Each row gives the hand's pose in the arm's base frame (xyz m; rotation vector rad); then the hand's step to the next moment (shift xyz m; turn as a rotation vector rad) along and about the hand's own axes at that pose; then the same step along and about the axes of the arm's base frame.
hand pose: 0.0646 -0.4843 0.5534 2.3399 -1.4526 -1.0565
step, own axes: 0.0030 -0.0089 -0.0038 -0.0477 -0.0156 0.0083
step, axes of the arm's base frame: 0.0096 0.0012 -0.0031 -0.0071 0.0496 0.0085
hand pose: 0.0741 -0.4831 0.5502 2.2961 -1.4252 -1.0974
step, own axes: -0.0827 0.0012 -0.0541 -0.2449 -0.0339 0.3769
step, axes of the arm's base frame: 0.0161 0.0590 0.0776 -0.2996 0.2943 -0.1637
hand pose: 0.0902 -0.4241 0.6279 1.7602 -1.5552 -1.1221
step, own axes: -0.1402 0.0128 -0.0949 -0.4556 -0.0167 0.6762
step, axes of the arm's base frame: 0.0749 0.1212 0.0923 -0.5607 0.5352 -0.2536
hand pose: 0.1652 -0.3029 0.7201 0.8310 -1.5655 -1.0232
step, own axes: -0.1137 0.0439 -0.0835 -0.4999 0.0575 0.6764
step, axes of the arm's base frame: 0.1059 0.1030 0.0045 -0.5519 0.6043 -0.2024
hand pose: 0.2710 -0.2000 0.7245 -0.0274 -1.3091 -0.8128
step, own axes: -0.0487 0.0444 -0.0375 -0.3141 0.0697 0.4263
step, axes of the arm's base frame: 0.0541 0.0404 -0.0345 -0.3297 0.4047 -0.1128
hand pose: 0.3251 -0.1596 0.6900 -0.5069 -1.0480 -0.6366
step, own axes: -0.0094 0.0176 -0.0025 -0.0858 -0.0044 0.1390
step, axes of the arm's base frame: 0.0105 0.0132 -0.0110 -0.1205 0.1086 -0.0195
